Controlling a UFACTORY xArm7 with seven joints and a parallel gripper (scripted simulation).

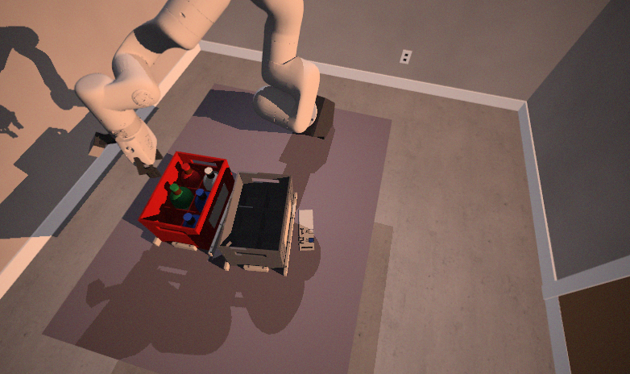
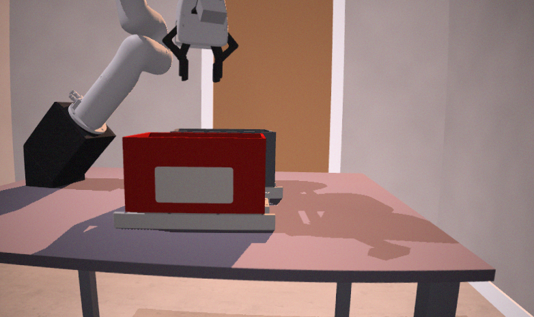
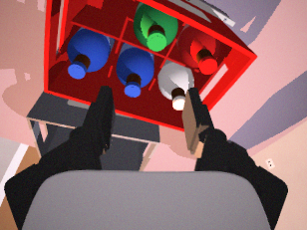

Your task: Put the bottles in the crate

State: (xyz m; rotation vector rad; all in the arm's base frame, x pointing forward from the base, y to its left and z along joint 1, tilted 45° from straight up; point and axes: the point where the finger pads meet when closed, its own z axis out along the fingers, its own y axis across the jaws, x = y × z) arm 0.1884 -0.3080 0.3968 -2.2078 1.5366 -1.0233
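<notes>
The red crate is 4 cm to the left of my hand and 22 cm below it. The rest, counted from my hand: red bottle: 10 cm behind, 1 cm to the left, 21 cm below; then white bottle: 8 cm behind, 10 cm to the left, 21 cm below; then green bottle: 1 cm behind, 21 cm below.
</notes>
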